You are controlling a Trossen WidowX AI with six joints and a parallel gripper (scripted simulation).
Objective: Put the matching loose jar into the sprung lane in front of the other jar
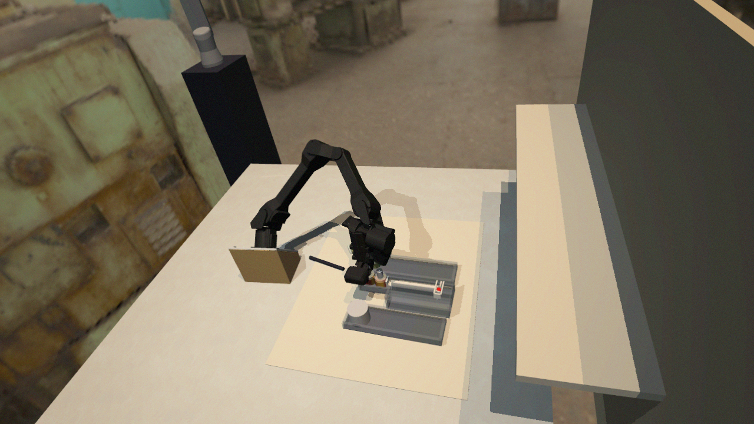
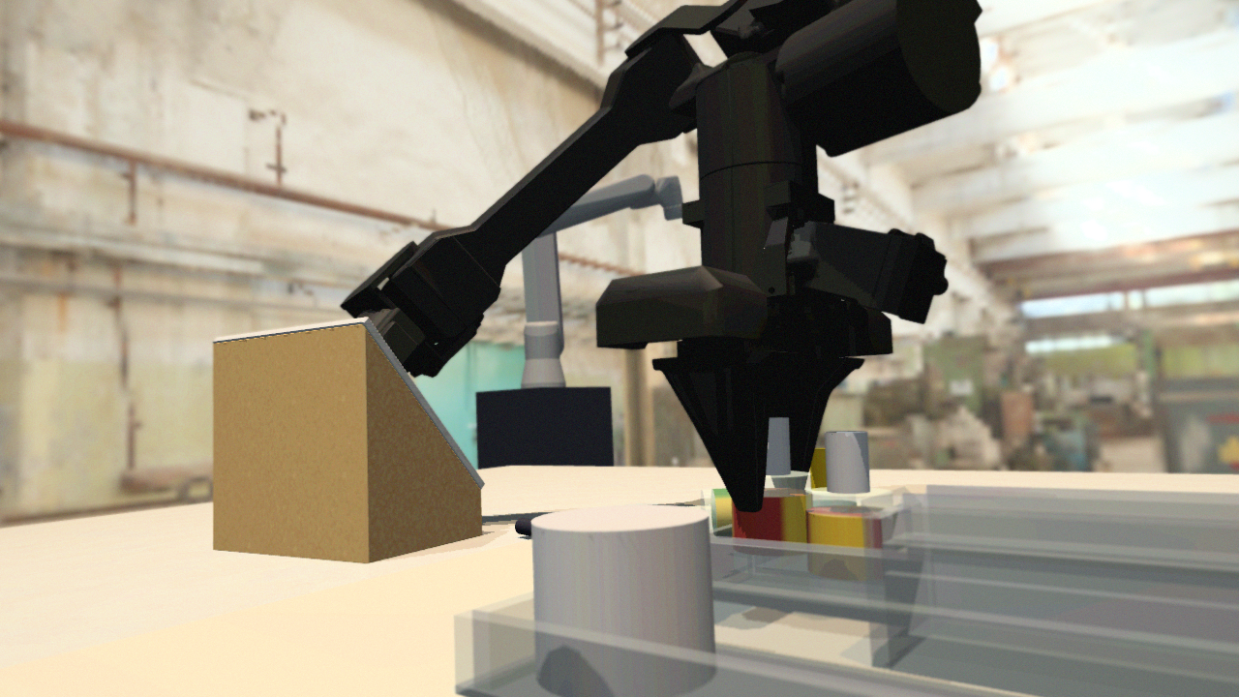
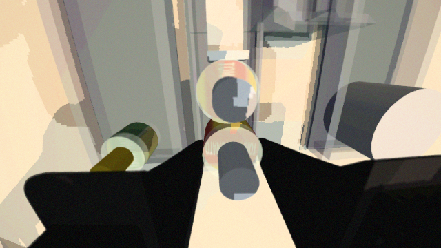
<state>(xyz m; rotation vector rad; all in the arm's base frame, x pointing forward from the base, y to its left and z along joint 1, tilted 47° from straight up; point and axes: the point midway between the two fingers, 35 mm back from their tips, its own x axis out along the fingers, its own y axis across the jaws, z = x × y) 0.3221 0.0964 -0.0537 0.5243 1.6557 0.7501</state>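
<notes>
Now: the wide grey cylinder 130 mm to the right of my gripper tip, 20 mm ahead of it and 10 mm below it. The rest, counted from my gripper tip: dark rod: 180 mm behind, 50 mm to the left, 30 mm below; pusher plate: 150 mm ahead, 20 mm to the right, 10 mm above; sprung lane: 140 mm ahead, 20 mm below, 10 mm to the right.
</notes>
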